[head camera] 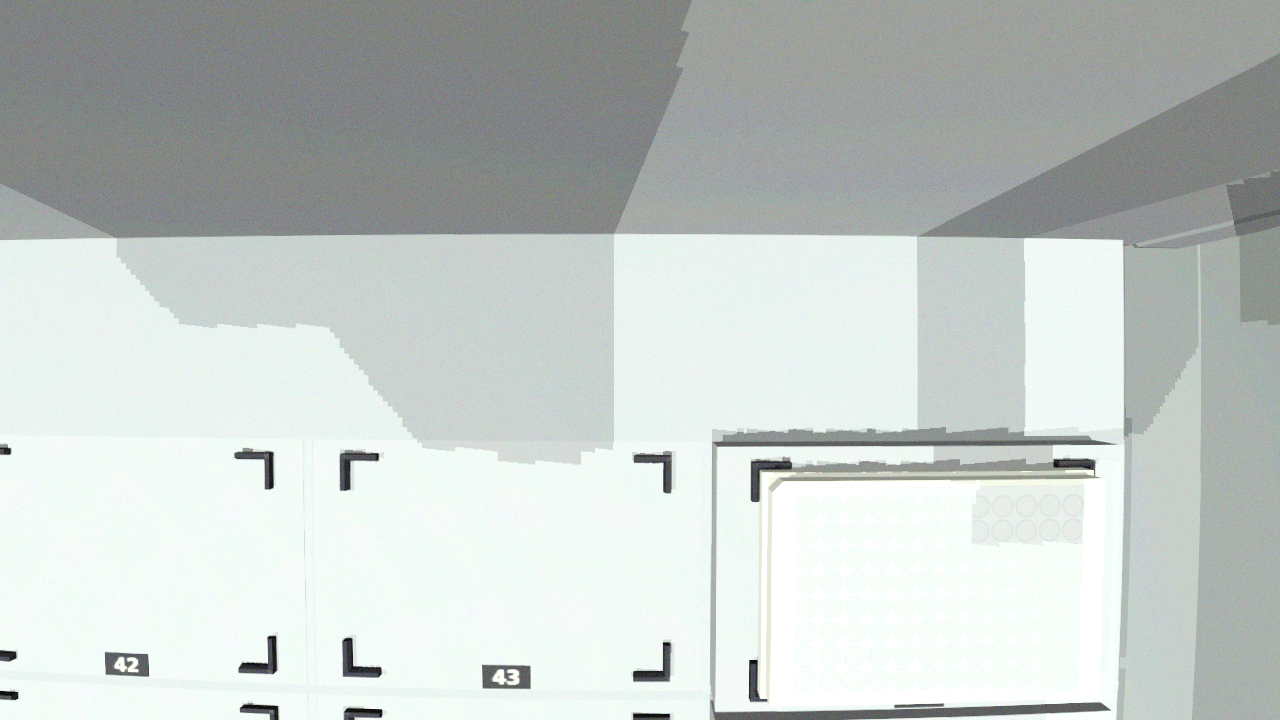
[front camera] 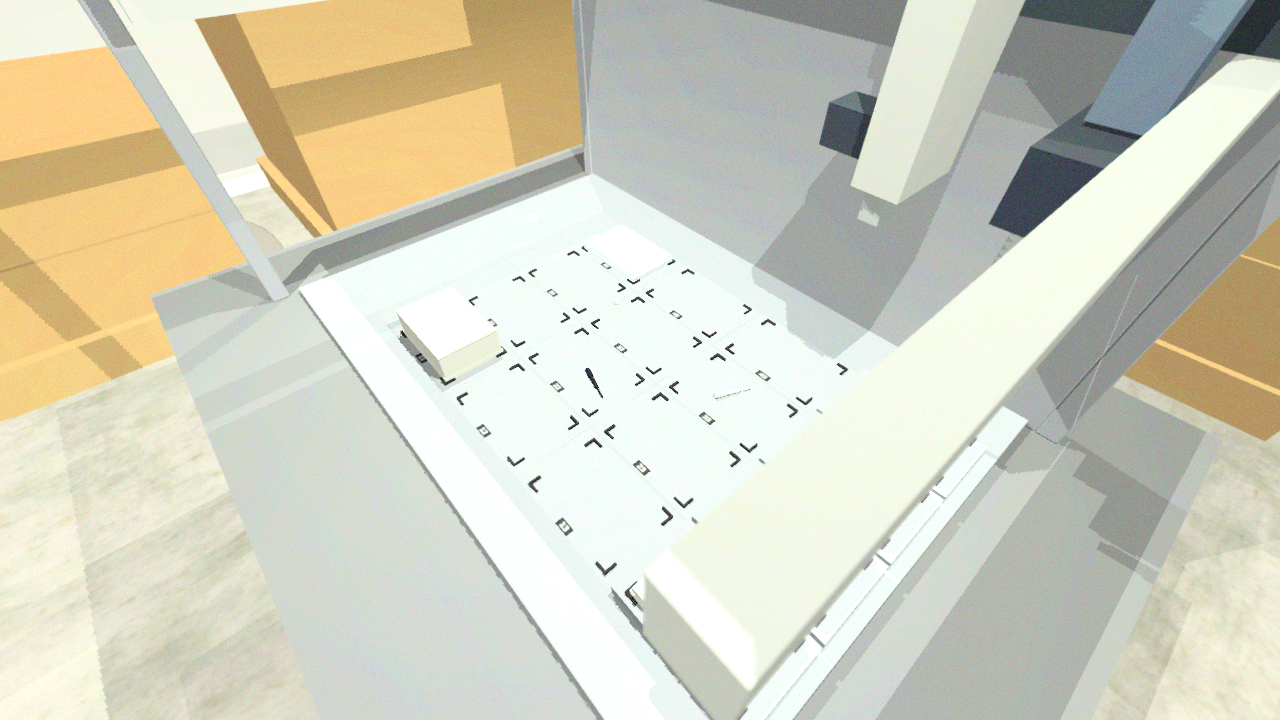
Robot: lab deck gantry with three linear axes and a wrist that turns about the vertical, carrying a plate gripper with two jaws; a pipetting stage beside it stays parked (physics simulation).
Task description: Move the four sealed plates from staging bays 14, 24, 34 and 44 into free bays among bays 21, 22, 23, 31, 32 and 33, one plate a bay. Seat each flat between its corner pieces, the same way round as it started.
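Pixels of known places: robot's base, link origin: [front camera: 403,333].
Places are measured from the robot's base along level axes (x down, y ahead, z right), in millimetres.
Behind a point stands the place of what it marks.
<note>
A sealed plate [head camera: 930,591] {x -29, y 552, z -365 mm} with a pale lid and faint round wells lies flat in the right-hand staging bay beside bay 43 in the head view; dark corner pieces show at its left and upper edges. In the front view the cream beam hides most of the staging bays; a small pale edge and a dark corner show beside its near end. Bays 21, 23, 31 and 32 hold no plate in the front view. A dark slender object [front camera: 593,382] {x -5, y 257, z -141 mm} lies in bay 22 and a thin pale rod [front camera: 732,394] {x -3, y 388, z -262 mm} lies in bay 33. My gripper's jaws do not show in either view.
A tall white box [front camera: 452,331] {x -42, y 91, z -39 mm} stands in bay 11 and a flat white plate [front camera: 628,251] {x -14, y 73, z -358 mm} lies in bay 41. The cream beam [front camera: 966,358] {x -400, y 622, z -31 mm} crosses over the deck's right side. A cream column [front camera: 935,98] {x -365, y 472, z -326 mm} and a dark block [front camera: 1047,179] {x -337, y 566, z -323 mm} hang near the back wall.
</note>
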